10 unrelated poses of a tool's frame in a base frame.
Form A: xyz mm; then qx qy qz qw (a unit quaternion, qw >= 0).
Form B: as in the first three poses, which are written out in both.
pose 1, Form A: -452.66, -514.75, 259.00, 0.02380, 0.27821, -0.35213, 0.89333
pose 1, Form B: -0.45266, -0.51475, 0.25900, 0.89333, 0.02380, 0.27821, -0.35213
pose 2, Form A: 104.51, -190.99, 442.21, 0.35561, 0.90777, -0.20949, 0.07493
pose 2, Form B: 0.10451, -0.19099, 0.44221, 0.07493, 0.35561, 0.90777, -0.20949
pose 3, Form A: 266.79, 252.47, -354.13, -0.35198, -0.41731, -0.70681, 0.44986
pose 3, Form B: 0.26679, 0.25247, -0.35413, 0.44986, -0.35198, -0.41731, -0.70681
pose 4, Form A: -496.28, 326.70, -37.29, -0.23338, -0.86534, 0.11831, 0.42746
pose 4, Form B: -0.49628, 0.32670, -0.03729, 0.42746, -0.23338, -0.86534, 0.11831
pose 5, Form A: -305.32, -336.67, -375.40, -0.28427, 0.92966, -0.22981, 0.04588
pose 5, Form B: -0.30532, -0.33667, -0.37540, 0.04588, -0.28427, 0.92966, -0.22981
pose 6, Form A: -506.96, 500.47, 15.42, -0.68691, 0.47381, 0.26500, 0.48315
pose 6, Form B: -0.50696, 0.50047, 0.01542, 0.48315, -0.68691, 0.47381, 0.26500
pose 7, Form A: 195.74, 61.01, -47.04, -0.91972, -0.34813, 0.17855, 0.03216
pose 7, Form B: 0.19574, 0.06101, -0.04704, 0.03216, -0.91972, -0.34813, 0.17855
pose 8, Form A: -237.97, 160.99, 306.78, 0.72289, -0.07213, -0.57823, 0.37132
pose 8, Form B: -0.23797, 0.16099, 0.30678, 0.37132, 0.72289, -0.07213, -0.57823
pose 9, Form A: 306.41, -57.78, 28.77, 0.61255, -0.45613, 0.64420, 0.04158
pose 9, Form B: 0.30641, -0.05778, 0.02877, 0.04158, 0.61255, -0.45613, 0.64420
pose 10, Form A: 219.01, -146.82, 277.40, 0.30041, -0.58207, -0.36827, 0.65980
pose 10, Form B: 0.21901, -0.14682, 0.27740, 0.65980, 0.30041, -0.58207, -0.36827
